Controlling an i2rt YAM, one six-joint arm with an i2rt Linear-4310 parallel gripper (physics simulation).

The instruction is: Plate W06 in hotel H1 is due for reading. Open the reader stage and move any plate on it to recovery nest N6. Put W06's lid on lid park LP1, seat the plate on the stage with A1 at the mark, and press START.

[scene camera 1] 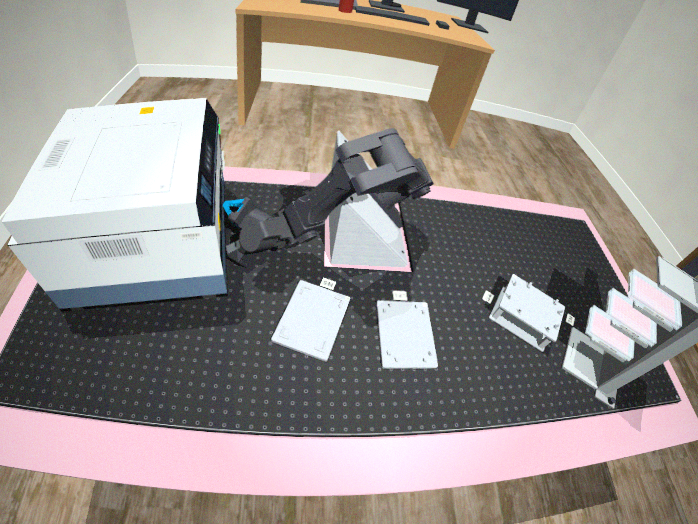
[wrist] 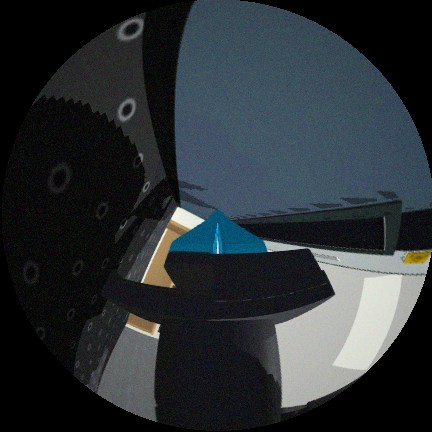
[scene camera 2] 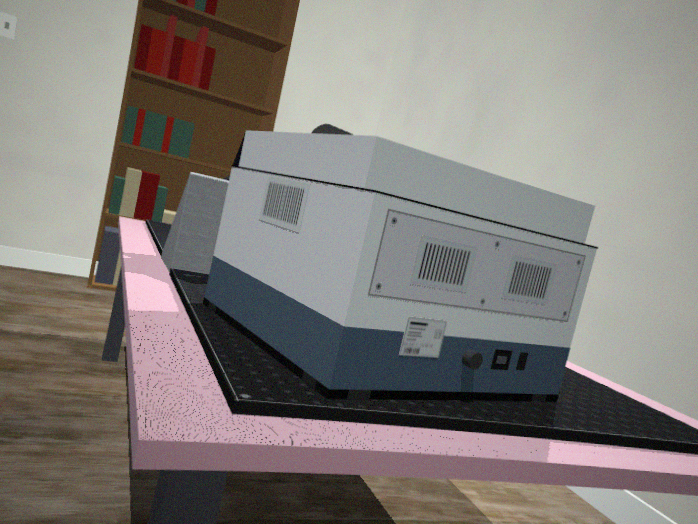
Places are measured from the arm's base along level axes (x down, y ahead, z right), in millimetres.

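Pixels of known places: gripper, fingertip midpoint: [scene camera 1: 224, 203] [wrist: 217, 215]; arm's base, link origin: [scene camera 1: 379, 199].
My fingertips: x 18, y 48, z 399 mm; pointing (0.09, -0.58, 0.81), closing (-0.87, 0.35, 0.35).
Observation:
For each thing: its top centre in the pictures, then the offset to it from my fingertips. "spot": a spot on its surface instead.
- blue reader, top centre: [scene camera 2: 410, 166] [scene camera 1: 121, 146] [wrist: 351, 179] dy +89, dx -221, dz +180 mm
- hotel, surface spot: [scene camera 1: 648, 352] spot: dy +448, dx -118, dz -941 mm
- front plate, top centre: [scene camera 1: 613, 330] dy +367, dx -71, dz -920 mm
- middle plate, top centre: [scene camera 1: 634, 314] dy +367, dx -142, dz -920 mm
- rear plate, top centre: [scene camera 1: 657, 296] dy +367, dx -213, dz -920 mm
- tilted white fixture, top centre: [scene camera 1: 312, 315] dy +283, dx +40, dz -239 mm
- pinned white fixture, top centre: [scene camera 1: 407, 330] dy +309, dx +38, dz -444 mm
- dark frame, surface spot: [wrist: 394, 227] spot: dy +127, dx -37, dz -24 mm
The white and blue reader [scene camera 1: 135, 163] [scene camera 2: 293, 253] [wrist: 300, 110] stands at the left of the black breadboard in scene camera 1. No open stage shows. My gripper [scene camera 1: 231, 207] [wrist: 217, 215] is shut and empty, its blue fingertips together close to the reader's front; any contact is unclear. The START button cannot be made out. The hotel [scene camera 1: 648, 352] at the far right holds several plates, including a front plate [scene camera 1: 610, 332], a middle plate [scene camera 1: 632, 316] and a rear plate [scene camera 1: 654, 299]. Their labels are unreadable here.
A tilted white fixture [scene camera 1: 311, 319] and a pinned white fixture [scene camera 1: 407, 333] lie mid-board, with small labels behind. A raised pinned stand [scene camera 1: 531, 307] is right of them, near the hotel. The arm's grey pedestal [scene camera 1: 366, 239] stands behind. A dark frame [wrist: 394, 227] is on the reader.

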